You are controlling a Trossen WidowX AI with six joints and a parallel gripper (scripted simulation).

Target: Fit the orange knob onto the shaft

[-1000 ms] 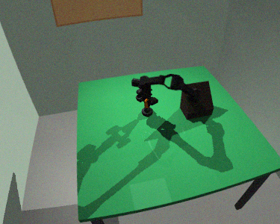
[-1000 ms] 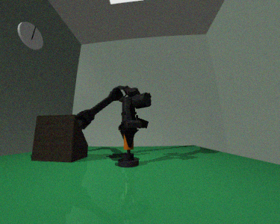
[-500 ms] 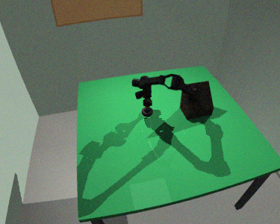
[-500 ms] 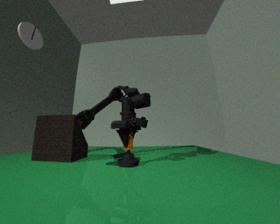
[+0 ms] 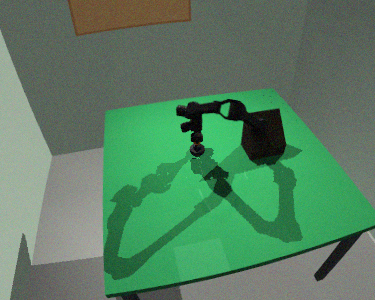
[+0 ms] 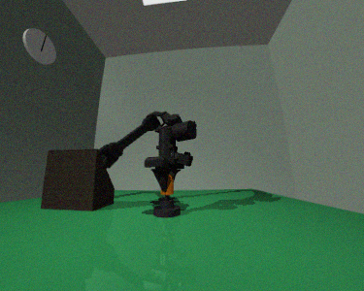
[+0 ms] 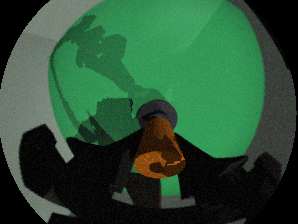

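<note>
The orange knob lies 2 cm above my gripper tip. Round my gripper tip: dark round pedestal 4 cm below.
</note>
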